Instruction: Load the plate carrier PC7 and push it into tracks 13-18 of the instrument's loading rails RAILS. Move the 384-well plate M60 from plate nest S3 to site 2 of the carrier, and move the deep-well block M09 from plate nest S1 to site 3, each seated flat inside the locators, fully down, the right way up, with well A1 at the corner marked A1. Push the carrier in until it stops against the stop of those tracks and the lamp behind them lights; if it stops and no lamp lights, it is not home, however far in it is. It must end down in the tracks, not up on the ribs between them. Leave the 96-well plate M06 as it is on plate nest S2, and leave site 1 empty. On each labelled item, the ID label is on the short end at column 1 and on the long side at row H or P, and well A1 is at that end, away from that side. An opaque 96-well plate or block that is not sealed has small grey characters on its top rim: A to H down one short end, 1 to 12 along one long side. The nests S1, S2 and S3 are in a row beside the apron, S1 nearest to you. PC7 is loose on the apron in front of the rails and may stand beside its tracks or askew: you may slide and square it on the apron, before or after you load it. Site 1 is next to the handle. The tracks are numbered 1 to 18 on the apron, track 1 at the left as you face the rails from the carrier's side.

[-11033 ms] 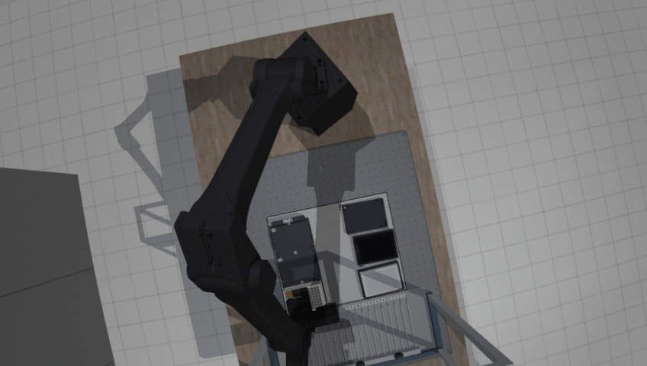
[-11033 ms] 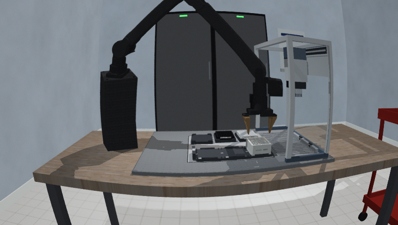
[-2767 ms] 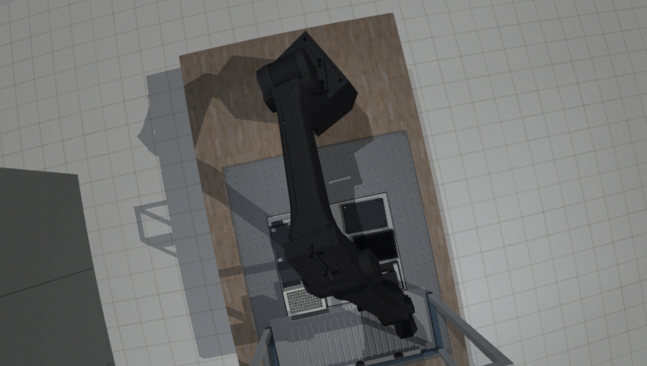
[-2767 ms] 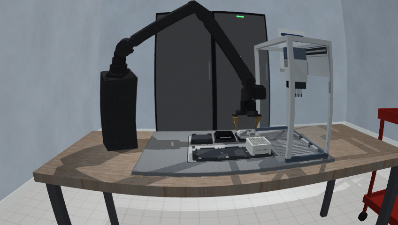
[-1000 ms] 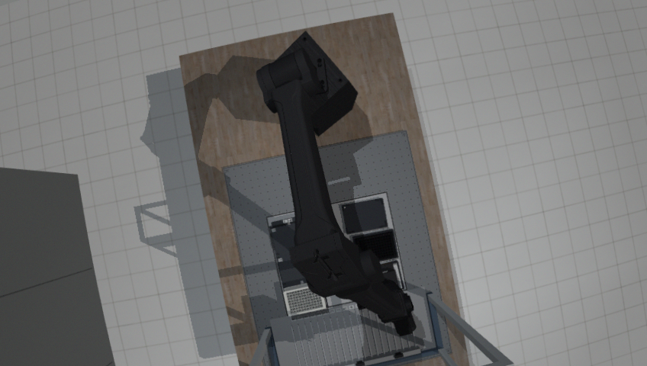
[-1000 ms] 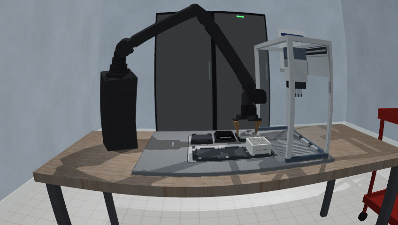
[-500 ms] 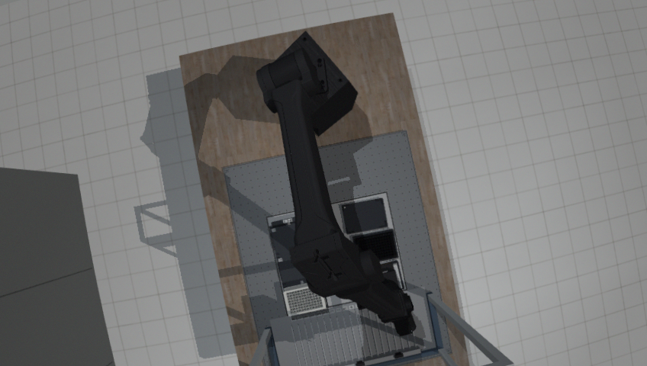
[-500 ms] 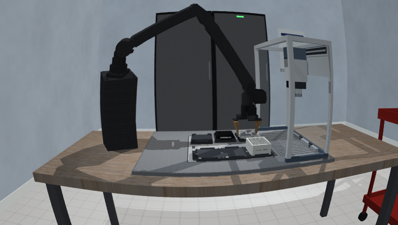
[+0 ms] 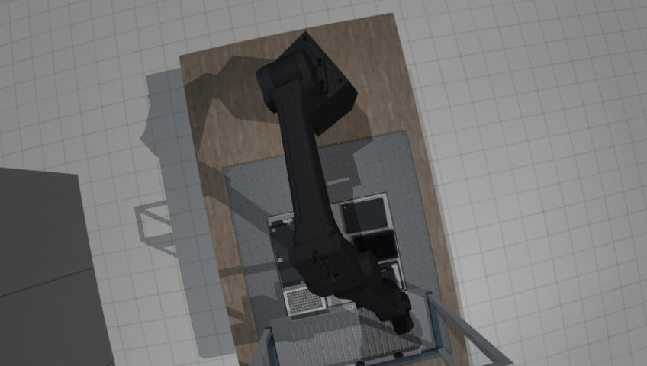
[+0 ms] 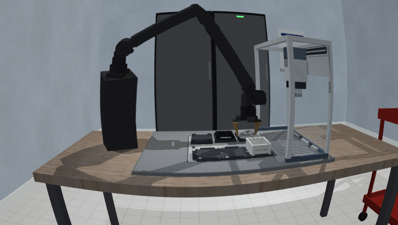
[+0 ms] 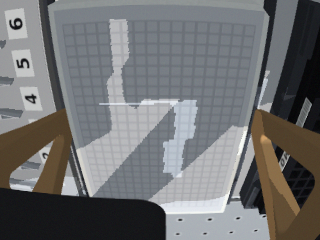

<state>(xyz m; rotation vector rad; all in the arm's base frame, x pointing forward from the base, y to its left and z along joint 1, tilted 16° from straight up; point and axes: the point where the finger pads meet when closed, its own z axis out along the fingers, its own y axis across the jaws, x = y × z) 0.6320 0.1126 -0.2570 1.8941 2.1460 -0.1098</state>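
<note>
My gripper is now 1 cm above the nest S3. Also, from my hand: black 96-well plate M06: 11 cm behind; dark carrier PC7: 8 cm behind, 27 cm to the right; nest S1: 22 cm behind, 2 cm to the right, 1 cm below.
</note>
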